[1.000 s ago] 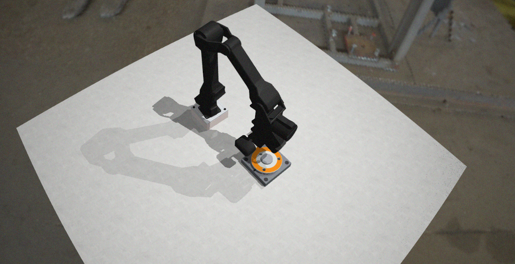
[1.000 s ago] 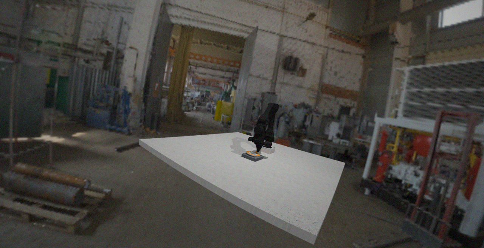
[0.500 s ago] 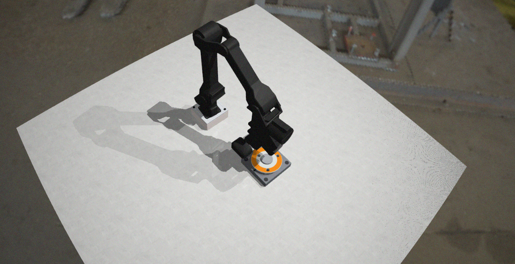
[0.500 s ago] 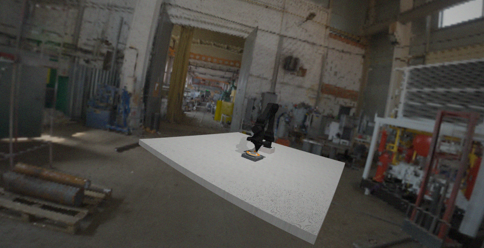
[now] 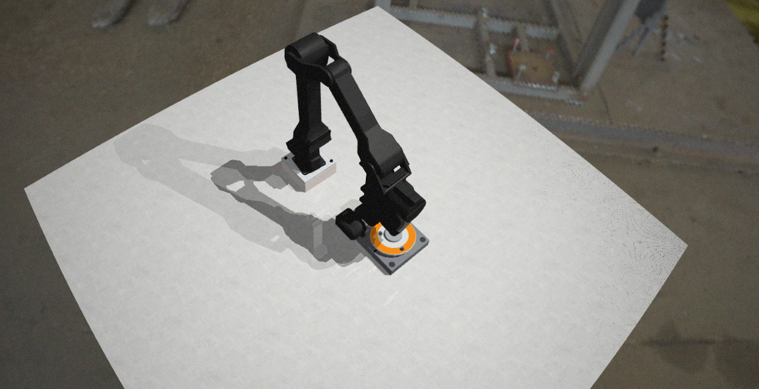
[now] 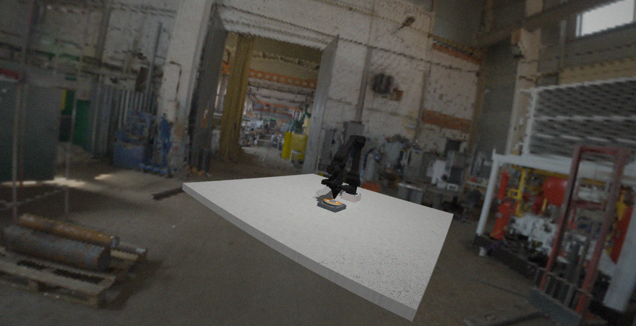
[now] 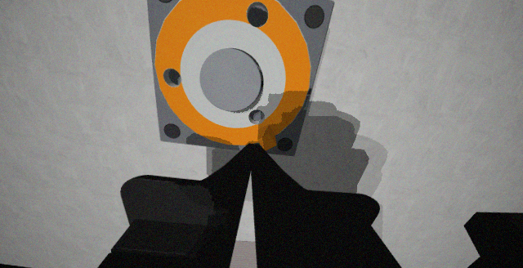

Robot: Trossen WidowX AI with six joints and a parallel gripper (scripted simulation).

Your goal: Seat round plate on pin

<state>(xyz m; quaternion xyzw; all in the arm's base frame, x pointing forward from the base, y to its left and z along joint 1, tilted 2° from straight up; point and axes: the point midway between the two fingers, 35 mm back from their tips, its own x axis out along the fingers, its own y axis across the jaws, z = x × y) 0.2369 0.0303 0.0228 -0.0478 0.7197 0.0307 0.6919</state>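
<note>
My gripper tip is 5 cm short of the square grey base, 3 cm to the right of it and 2 cm above it.
</note>
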